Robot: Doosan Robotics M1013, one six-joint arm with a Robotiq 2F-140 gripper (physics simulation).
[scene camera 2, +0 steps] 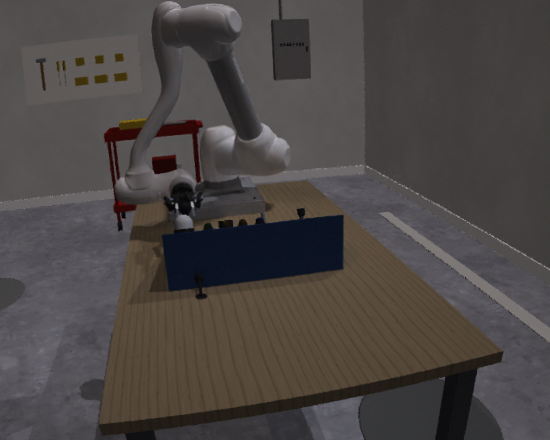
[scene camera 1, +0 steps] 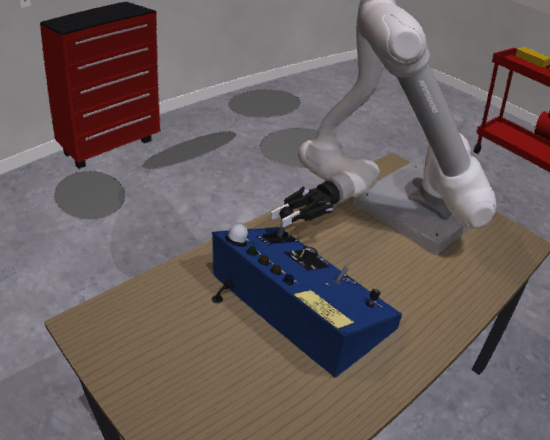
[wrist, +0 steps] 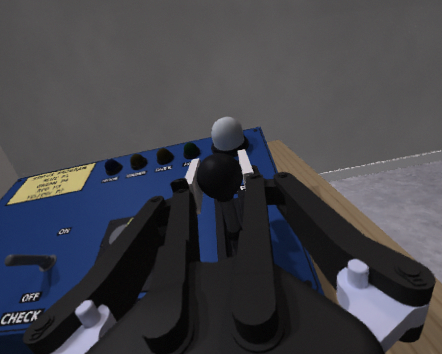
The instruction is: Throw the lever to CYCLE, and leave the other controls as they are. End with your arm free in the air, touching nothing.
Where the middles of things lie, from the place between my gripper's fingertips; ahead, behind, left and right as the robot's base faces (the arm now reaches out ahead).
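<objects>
The blue control box (scene camera 2: 194, 259) is 7 cm ahead of my gripper, 18 cm to the left of it and 7 cm below it. As for the black ball-topped lever (wrist: 219, 176), my gripper is 3 cm above it and 3 cm past it. Going by their middles, of the things named here the lever is the nearest to my gripper.
</objects>
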